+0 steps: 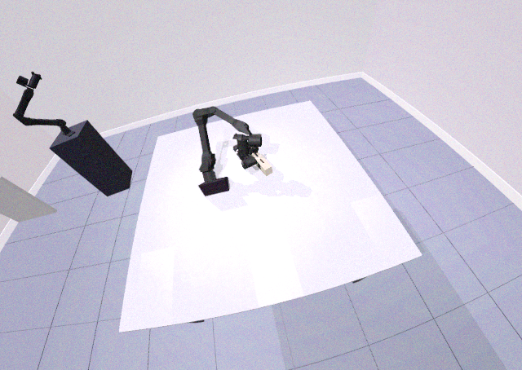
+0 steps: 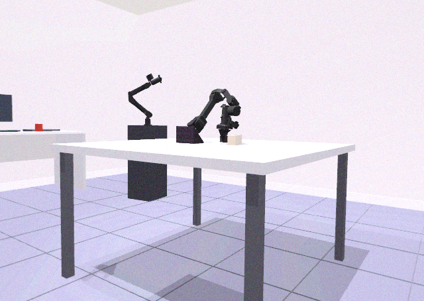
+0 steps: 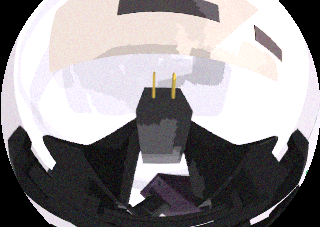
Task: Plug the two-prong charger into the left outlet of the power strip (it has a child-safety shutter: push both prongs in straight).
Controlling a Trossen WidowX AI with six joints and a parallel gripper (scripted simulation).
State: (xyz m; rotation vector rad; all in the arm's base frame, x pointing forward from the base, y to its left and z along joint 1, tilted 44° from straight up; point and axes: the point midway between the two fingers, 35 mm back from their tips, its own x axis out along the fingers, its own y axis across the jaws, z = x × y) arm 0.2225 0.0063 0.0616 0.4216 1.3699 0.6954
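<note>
Right now the dark charger is 2 cm ahead of my gripper tip and 1 cm above it.
</note>
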